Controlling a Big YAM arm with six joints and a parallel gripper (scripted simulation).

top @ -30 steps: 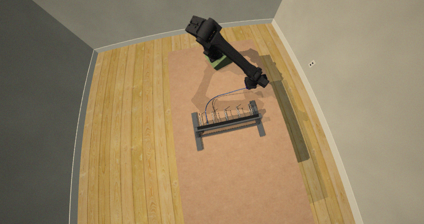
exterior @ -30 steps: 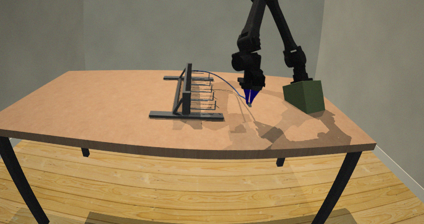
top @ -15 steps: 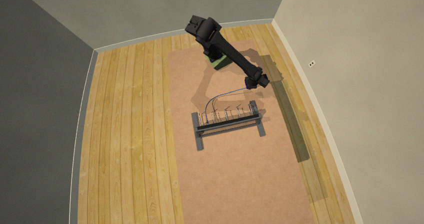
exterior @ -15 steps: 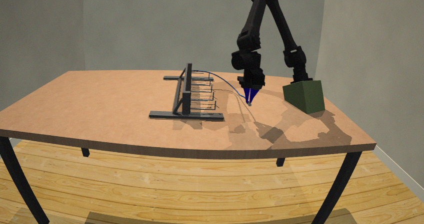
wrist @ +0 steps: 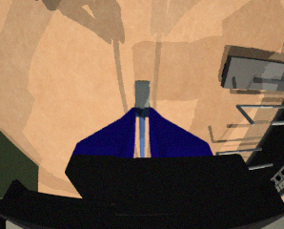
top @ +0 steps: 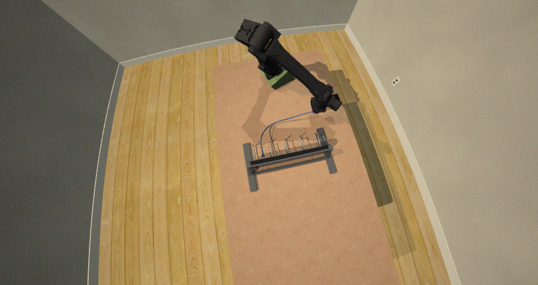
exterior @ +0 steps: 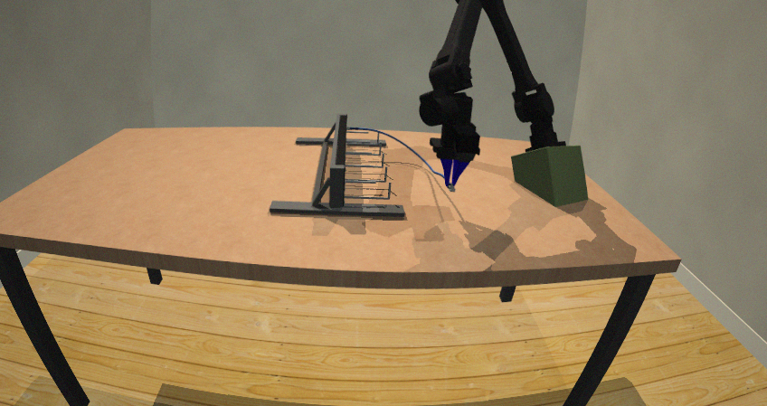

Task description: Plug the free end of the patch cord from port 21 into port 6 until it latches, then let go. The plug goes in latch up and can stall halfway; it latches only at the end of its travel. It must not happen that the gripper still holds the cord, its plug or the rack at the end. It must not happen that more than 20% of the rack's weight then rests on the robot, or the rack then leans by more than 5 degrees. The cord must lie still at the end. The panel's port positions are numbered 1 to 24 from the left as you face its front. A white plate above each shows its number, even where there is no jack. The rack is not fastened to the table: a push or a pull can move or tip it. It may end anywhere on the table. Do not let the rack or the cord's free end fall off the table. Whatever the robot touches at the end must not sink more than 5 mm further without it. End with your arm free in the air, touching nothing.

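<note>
Right now my hand is 20 mm to the right of the plug.
</note>
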